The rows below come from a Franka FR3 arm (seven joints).
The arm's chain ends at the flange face. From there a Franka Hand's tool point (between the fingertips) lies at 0.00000 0.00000 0.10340 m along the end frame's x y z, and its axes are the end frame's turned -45 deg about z.
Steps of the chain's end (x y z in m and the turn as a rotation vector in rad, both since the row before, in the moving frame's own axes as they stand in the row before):
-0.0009, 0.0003, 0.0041, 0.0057, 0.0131, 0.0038
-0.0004, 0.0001, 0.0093, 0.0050, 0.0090, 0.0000
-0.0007, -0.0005, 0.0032, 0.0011, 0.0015, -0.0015
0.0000, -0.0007, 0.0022, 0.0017, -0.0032, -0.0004
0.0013, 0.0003, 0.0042, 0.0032, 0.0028, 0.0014
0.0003, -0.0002, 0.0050, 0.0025, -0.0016, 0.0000
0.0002, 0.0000, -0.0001, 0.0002, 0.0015, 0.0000
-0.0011, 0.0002, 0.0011, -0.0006, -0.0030, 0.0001
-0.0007, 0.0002, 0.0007, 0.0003, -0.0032, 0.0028
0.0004, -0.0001, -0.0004, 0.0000, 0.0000, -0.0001
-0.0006, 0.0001, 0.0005, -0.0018, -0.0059, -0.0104
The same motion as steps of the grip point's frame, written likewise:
0.0005, 0.0001, 0.0041, -0.0052, 0.0133, 0.0038
0.0007, 0.0001, 0.0093, -0.0028, 0.0099, 0.0000
0.0000, -0.0008, 0.0032, -0.0003, 0.0018, -0.0015
0.0004, -0.0009, 0.0022, 0.0035, -0.0011, -0.0004
0.0011, 0.0011, 0.0042, 0.0003, 0.0042, 0.0014
0.0004, -0.0002, 0.0050, 0.0029, 0.0006, 0.0000
0.0003, 0.0002, -0.0001, -0.0009, 0.0012, 0.0000
-0.0012, -0.0008, 0.0011, 0.0017, -0.0025, 0.0001
-0.0008, -0.0006, 0.0007, 0.0025, -0.0021, 0.0028
0.0004, 0.0002, -0.0004, 0.0000, 0.0000, -0.0001
-0.0011, -0.0007, 0.0005, 0.0029, -0.0054, -0.0104

